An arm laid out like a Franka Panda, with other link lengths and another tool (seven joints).
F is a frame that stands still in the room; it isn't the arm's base.
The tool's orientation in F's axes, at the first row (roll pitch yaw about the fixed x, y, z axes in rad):
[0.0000, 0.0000, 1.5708]
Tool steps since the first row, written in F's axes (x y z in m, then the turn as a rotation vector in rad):
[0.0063, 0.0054, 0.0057, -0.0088, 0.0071, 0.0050]
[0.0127, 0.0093, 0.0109, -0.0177, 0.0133, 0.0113]
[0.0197, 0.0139, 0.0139, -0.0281, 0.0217, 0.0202]
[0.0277, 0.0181, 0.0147, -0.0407, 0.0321, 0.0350]
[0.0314, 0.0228, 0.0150, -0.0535, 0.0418, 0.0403]
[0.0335, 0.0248, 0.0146, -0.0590, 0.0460, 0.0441]
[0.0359, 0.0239, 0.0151, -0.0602, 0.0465, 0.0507]
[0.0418, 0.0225, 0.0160, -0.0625, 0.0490, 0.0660]
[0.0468, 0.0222, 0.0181, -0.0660, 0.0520, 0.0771]
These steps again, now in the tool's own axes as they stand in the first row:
[0.0054, -0.0063, 0.0057, 0.0071, 0.0088, 0.0050]
[0.0093, -0.0127, 0.0109, 0.0133, 0.0177, 0.0113]
[0.0139, -0.0197, 0.0139, 0.0217, 0.0281, 0.0202]
[0.0181, -0.0277, 0.0147, 0.0321, 0.0407, 0.0350]
[0.0228, -0.0314, 0.0150, 0.0418, 0.0535, 0.0403]
[0.0248, -0.0335, 0.0146, 0.0460, 0.0590, 0.0441]
[0.0239, -0.0359, 0.0151, 0.0465, 0.0602, 0.0507]
[0.0225, -0.0418, 0.0160, 0.0490, 0.0625, 0.0660]
[0.0222, -0.0468, 0.0181, 0.0520, 0.0660, 0.0771]

